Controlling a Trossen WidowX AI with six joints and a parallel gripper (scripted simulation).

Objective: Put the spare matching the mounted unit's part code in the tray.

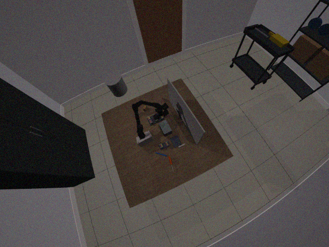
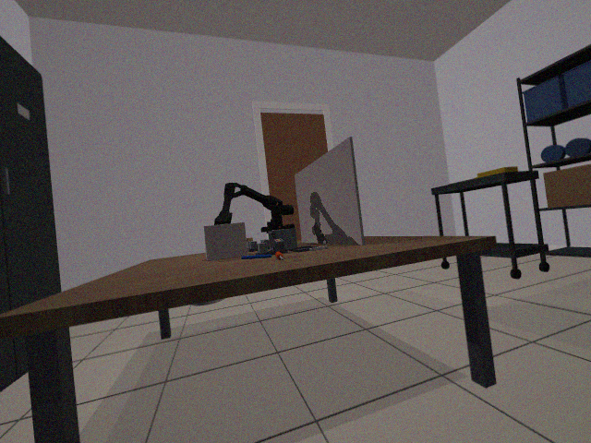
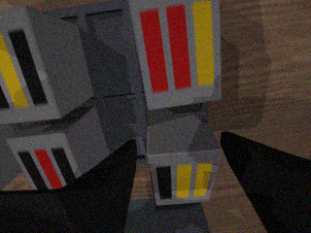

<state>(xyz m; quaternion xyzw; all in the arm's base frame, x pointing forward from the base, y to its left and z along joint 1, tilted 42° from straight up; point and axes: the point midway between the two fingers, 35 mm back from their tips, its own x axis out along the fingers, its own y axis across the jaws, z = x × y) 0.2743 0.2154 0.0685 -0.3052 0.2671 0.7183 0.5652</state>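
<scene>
Right now the grey spare block is 20 mm above my gripper tip. Also, from my gripper tip: grey panel: 240 mm ahead, 120 mm to the right, 200 mm above; blue pen: 140 mm behind, 440 mm to the right, 20 mm below; grey tray: 70 mm ahead, 350 mm to the right, 20 mm below.
</scene>
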